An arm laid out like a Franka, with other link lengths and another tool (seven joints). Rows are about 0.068 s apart.
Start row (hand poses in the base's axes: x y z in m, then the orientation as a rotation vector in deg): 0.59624, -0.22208, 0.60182, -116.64, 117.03, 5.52
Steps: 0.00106, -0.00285, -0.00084, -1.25, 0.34, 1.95; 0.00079, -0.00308, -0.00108, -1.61, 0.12, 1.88; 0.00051, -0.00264, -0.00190, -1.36, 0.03, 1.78; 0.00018, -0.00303, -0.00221, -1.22, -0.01, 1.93; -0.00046, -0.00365, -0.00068, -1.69, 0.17, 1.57; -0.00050, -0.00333, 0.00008, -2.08, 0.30, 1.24; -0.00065, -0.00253, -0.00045, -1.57, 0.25, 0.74; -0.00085, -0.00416, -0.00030, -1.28, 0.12, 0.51
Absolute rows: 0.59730, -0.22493, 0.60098, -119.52, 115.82, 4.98; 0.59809, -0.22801, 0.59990, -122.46, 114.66, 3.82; 0.59860, -0.23065, 0.59800, -125.09, 113.39, 2.78; 0.59878, -0.23368, 0.59579, -127.75, 111.82, 1.85; 0.59832, -0.23733, 0.59511, -130.41, 110.89, 0.60; 0.59782, -0.24066, 0.59519, -133.05, 110.52, -0.94; 0.59717, -0.24319, 0.59474, -134.86, 110.45, -2.11; 0.59632, -0.24735, 0.59444, -136.21, 110.45, -3.18
